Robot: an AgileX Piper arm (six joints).
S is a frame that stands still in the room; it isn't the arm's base.
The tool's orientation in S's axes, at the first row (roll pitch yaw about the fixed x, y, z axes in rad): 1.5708 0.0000 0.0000
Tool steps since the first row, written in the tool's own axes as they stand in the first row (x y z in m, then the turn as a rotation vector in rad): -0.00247 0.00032 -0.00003 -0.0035 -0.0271 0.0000; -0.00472 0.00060 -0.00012 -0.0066 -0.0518 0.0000; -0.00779 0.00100 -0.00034 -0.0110 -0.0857 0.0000; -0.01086 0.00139 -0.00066 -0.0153 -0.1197 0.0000; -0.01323 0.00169 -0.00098 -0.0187 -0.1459 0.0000
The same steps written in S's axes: -0.00247 0.00003 0.00032 -0.0035 0.0000 -0.0271; -0.00472 0.00012 0.00060 -0.0066 0.0000 -0.0518; -0.00779 0.00034 0.00100 -0.0110 0.0000 -0.0857; -0.01086 0.00066 0.00139 -0.0153 0.0000 -0.1197; -0.01323 0.00098 0.00169 -0.0187 0.0000 -0.1459
